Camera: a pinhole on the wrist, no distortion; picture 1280 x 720 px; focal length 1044.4 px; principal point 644.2 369.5 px. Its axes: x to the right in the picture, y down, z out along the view. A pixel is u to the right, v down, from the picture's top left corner.
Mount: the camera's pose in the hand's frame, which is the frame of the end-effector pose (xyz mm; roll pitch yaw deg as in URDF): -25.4 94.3 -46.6 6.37 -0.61 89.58
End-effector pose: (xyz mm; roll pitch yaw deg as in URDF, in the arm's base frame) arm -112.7 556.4 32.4 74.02 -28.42 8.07
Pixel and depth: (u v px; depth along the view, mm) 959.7 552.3 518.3
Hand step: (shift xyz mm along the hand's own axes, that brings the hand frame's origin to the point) -56.9 245.5 480.2
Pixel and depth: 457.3 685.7 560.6
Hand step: -132.7 -11.4 528.3
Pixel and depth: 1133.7 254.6 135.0
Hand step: 4.8 155.9 86.6
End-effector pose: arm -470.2 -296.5 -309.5 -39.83 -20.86 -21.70
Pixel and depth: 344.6 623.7 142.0
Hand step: -44.3 52.2 97.9
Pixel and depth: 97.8 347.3 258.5
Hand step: 7.7 -43.9 208.2
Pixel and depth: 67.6 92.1 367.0
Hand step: 110.7 -113.1 305.1
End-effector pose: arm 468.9 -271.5 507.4 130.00 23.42 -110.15
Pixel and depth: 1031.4 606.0 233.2
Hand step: -51.4 178.4 191.9
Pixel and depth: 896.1 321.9 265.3
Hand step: 16.5 155.2 216.4
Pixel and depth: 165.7 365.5 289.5
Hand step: 6.8 -41.6 239.6
